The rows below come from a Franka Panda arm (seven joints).
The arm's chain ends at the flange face. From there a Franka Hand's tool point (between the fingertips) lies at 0.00 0.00 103.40 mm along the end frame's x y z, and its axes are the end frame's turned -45 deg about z.
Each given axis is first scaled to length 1.
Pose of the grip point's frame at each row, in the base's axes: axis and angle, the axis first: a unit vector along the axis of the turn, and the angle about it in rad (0 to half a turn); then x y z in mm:
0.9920 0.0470 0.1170 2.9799 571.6 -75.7 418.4
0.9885 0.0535 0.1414 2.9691 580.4 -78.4 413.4
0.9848 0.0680 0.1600 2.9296 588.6 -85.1 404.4
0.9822 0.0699 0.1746 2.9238 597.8 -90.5 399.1
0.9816 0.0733 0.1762 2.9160 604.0 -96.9 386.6
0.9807 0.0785 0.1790 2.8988 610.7 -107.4 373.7
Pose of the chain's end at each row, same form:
0.9319 -0.3353 0.1387 3.0816 547.0 -60.3 517.6
0.9306 -0.3277 0.1632 3.0902 550.8 -62.4 511.2
0.9312 -0.3125 0.1876 3.0679 554.9 -65.9 500.3
0.9291 -0.3096 0.2021 3.0736 561.2 -71.1 493.8
0.9296 -0.3062 0.2050 3.0676 567.0 -76.8 481.0
0.9301 -0.3008 0.2107 3.0538 573.0 -85.9 467.5

